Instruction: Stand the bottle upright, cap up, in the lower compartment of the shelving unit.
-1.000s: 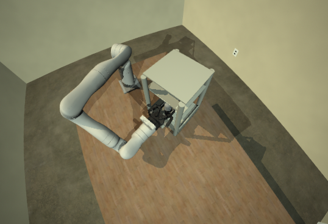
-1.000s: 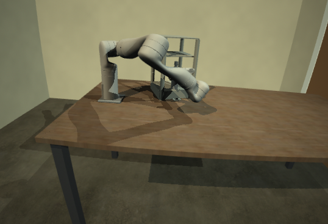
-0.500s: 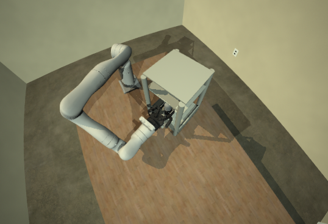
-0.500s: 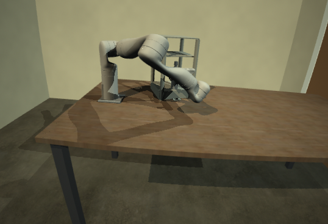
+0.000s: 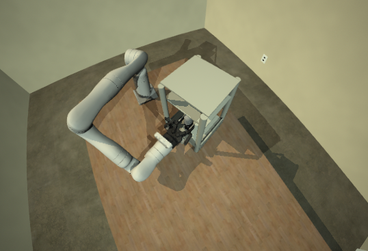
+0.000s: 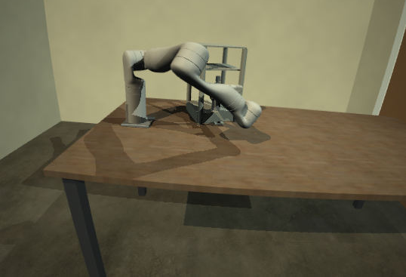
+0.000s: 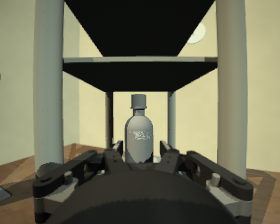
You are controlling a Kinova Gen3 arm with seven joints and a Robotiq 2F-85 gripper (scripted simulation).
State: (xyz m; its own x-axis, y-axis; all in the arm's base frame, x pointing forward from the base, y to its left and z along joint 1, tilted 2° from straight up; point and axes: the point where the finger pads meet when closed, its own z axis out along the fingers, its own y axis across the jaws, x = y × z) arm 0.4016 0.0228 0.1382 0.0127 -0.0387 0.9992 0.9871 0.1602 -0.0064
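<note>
Now: hand 1 cm past the grey bottle, 2 cm to the right of it and 2 cm below it. Round my hand: shelving unit 1 cm behind, 8 cm to the left, 4 cm above.
</note>
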